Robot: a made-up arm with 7 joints.
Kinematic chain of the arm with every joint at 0, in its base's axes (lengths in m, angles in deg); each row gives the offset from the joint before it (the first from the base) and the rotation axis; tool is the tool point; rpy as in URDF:
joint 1: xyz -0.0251 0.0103 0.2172 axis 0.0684 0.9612 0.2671
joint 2: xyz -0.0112 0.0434 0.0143 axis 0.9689 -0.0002 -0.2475
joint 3: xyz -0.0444 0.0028 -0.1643 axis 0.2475 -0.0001 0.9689
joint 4: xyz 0.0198 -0.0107 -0.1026 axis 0.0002 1 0
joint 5: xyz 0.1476 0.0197 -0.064 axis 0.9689 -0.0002 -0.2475
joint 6: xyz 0.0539 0.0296 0.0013 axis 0.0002 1 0
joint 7: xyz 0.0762 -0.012 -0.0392 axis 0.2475 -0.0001 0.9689
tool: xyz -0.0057 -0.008 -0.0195 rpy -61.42 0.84 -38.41
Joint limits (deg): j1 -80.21..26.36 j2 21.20..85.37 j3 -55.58..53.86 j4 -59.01..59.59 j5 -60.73..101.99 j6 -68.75..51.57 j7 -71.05..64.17
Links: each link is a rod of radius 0.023 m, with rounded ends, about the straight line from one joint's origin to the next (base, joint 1, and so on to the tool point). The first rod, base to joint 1, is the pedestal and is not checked.
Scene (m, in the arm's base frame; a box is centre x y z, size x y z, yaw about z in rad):
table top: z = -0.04
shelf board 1: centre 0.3 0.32 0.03 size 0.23 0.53 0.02 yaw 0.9
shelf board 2: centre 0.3 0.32 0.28 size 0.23 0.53 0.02 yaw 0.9
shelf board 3: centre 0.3 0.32 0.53 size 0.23 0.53 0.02 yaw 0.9
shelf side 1: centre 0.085 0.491 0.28 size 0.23 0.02 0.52 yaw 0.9
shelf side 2: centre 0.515 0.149 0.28 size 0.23 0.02 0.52 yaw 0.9
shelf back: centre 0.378 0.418 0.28 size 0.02 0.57 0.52 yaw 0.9
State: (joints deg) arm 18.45 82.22 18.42 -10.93 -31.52 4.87 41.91
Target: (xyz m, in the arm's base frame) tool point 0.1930 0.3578 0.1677
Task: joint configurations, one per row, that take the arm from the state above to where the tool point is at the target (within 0.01 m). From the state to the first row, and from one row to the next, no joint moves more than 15 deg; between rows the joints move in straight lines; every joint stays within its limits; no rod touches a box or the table.
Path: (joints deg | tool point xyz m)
1: 22.40 71.64 29.13 -18.23 -30.78 5.32 41.20 | 0.2313 0.3547 0.1492
2: 26.36 61.06 39.83 -25.53 -30.03 5.76 40.48 | 0.1930 0.3578 0.1677

